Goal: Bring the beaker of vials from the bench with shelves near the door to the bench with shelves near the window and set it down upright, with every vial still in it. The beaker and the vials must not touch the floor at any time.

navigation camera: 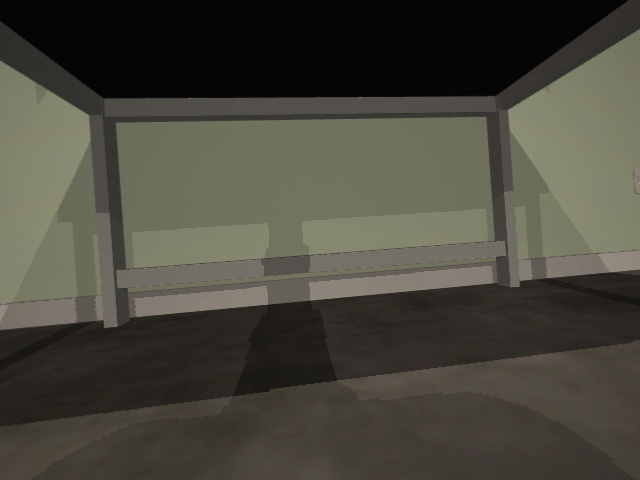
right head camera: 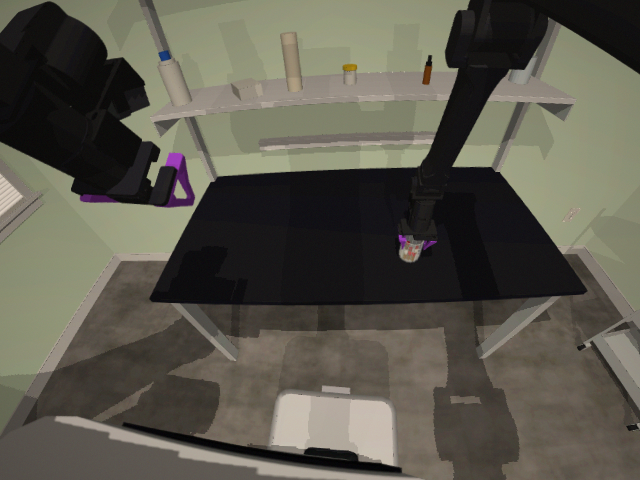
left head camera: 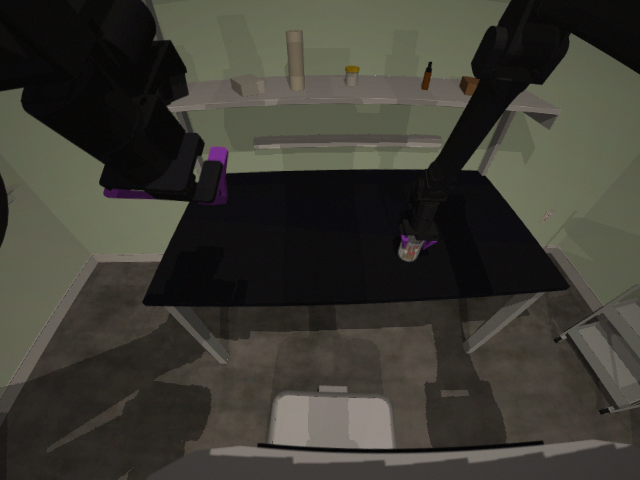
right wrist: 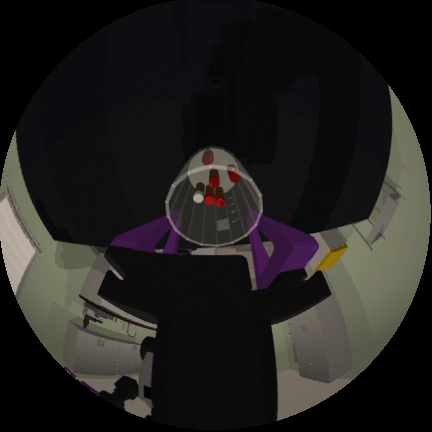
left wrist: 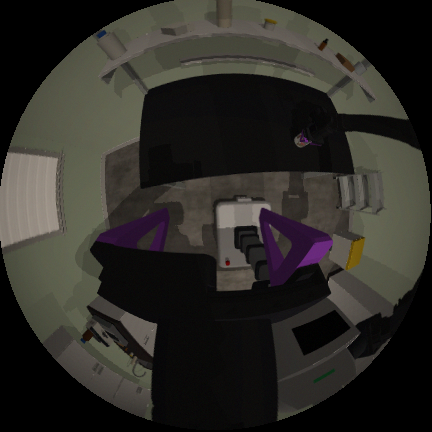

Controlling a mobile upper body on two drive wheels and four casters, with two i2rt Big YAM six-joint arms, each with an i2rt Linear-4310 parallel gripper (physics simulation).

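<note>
The clear beaker [left head camera: 409,252] [right head camera: 409,253] [left wrist: 300,141] [right wrist: 200,230] stands about upright at the right half of the black bench top [left head camera: 310,232] [right head camera: 310,232] [left wrist: 220,125] [right wrist: 125,125]. Whether its base touches the top or is slightly above it, I cannot tell. In the right wrist view, several vials [right wrist: 214,181] with red caps and one with a white cap are inside it. My right gripper [left head camera: 416,242] [right head camera: 416,241] [right wrist: 213,213] is shut on the beaker, purple fingers at its sides. My left gripper [left wrist: 213,212] is open and empty, high at the left.
A shelf [left head camera: 372,95] [right head camera: 372,93] above the bench's back holds a tall beige cylinder [left head camera: 295,62], a yellow-lidded jar [left head camera: 352,76] and a brown bottle [left head camera: 426,80]. A blind-covered window [left wrist: 30,197] is at the left. A grey cart [left head camera: 594,356] stands at the right.
</note>
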